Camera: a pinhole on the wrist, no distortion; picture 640 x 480 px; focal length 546.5 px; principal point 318.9 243.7 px. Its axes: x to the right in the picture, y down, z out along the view. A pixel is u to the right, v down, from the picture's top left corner.
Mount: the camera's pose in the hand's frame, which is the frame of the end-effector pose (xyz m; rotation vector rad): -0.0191 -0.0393 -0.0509 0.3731 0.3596 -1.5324
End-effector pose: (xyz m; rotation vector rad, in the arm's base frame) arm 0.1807 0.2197 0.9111 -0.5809 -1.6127 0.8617
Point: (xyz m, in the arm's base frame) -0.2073 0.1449 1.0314
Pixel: 145.4 404.5
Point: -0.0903 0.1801 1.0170
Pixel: 138.3 452.1
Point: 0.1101 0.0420 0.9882
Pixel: 434.3 92.6
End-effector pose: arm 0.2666 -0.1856 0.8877 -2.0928 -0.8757 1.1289
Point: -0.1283 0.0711 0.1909
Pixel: outside the picture
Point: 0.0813 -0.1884 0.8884
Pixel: 69.7 75.1
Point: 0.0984 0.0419 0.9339
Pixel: 439.2 450.2
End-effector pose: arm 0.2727 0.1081 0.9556 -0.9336 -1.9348 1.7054
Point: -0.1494 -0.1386 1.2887
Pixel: 452.5 337.3
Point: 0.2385 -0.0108 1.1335
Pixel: 539.3 49.9
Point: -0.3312 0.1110 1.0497
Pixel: outside the picture
